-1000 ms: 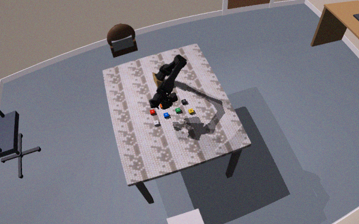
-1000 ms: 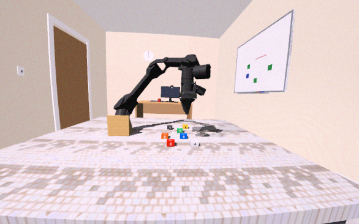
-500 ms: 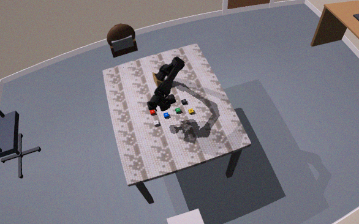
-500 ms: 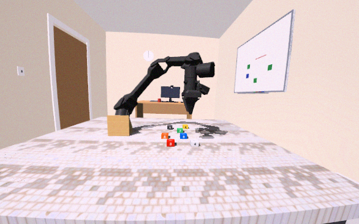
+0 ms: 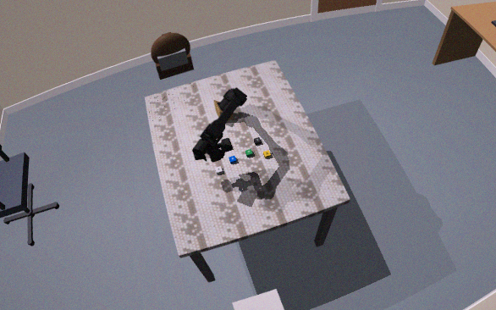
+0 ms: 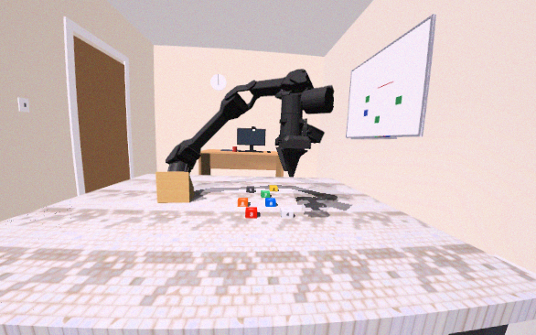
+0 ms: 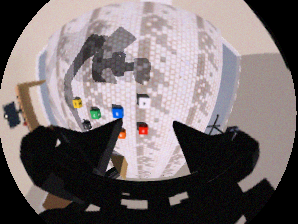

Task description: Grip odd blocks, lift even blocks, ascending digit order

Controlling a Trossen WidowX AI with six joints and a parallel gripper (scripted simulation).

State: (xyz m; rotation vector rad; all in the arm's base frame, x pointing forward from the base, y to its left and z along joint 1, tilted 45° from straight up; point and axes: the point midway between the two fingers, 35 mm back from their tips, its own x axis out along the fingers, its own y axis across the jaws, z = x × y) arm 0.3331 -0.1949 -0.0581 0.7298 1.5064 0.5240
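Right now my gripper tip is 70 mm past the black block, 260 mm to the right of it and 110 mm above it. The rest, counted from my gripper tip: red block (100 mm behind, 20 mm to the left, 110 mm below); white block (10 mm to the left, 110 mm below); blue block (20 mm behind, 100 mm to the left, 110 mm below).
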